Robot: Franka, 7 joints.
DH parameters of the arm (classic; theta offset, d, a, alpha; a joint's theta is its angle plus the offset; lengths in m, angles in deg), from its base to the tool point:
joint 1: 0 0.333 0 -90
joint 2: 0 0 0 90
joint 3: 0 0.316 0.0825 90
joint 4: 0 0 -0.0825 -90
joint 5: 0 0.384 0 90
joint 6: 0 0 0.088 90
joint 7: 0 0.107 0 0
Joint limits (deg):
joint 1: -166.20..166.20
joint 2: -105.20..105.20
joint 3: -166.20..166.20
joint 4: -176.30..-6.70
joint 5: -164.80..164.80
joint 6: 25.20..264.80
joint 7: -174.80..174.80
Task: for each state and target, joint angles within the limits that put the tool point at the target. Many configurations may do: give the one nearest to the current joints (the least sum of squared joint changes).
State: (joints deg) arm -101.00 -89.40 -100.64 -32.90 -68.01 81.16 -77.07
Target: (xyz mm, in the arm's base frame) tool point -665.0 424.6 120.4
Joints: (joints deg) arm -58.65 -97.19 -97.12 -40.09 -70.27 103.69 -77.07
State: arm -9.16 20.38 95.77 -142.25 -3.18 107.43 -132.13
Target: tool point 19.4 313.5 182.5
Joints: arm -2.97 23.88 79.58 -155.20 -6.01 116.45 -132.13
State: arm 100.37 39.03 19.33 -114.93 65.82 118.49 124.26
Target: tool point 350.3 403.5 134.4
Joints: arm 65.15 32.11 -18.80 -121.18 64.13 124.85 124.26
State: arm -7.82 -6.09 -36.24 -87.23 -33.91 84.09 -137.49
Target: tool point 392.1 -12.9 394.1
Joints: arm 16.54 -6.14 -11.59 -127.98 -20.36 68.63 -137.49
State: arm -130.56 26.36 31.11 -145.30 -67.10 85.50 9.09
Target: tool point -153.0 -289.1 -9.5
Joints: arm -133.19 50.06 22.27 -133.73 -71.75 93.45 9.09
